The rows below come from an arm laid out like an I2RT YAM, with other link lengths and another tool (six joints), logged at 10 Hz.
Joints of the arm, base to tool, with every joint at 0 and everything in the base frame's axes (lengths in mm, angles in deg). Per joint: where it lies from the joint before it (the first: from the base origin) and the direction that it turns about. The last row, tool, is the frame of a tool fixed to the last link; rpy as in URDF.
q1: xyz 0 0 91.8 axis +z
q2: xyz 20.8 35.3 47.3 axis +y
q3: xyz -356.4 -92.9 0 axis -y
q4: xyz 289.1 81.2 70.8 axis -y
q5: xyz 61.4 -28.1 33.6 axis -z
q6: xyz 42.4 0 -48.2 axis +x
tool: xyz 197 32 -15 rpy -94.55 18.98 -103.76
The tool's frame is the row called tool.
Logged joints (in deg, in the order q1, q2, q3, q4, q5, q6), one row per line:
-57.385 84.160 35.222 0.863 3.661 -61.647
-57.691 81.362 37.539 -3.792 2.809 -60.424
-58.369 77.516 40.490 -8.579 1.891 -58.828
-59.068 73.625 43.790 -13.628 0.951 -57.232
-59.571 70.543 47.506 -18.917 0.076 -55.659
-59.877 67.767 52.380 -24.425 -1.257 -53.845
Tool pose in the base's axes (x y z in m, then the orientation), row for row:
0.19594 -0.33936 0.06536 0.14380 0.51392 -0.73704 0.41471
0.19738 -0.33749 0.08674 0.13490 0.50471 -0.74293 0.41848
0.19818 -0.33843 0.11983 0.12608 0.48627 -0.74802 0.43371
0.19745 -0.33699 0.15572 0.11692 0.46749 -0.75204 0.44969
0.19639 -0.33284 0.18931 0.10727 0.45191 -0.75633 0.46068
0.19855 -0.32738 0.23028 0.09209 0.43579 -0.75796 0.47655
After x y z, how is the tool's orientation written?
As a quaternion, w x y z.
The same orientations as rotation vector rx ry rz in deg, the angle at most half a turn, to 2 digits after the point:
84.89 -121.74 68.50
83.79 -123.34 69.47
81.13 -124.80 72.36
78.41 -126.13 75.42
76.22 -127.56 77.70
74.15 -128.97 81.09

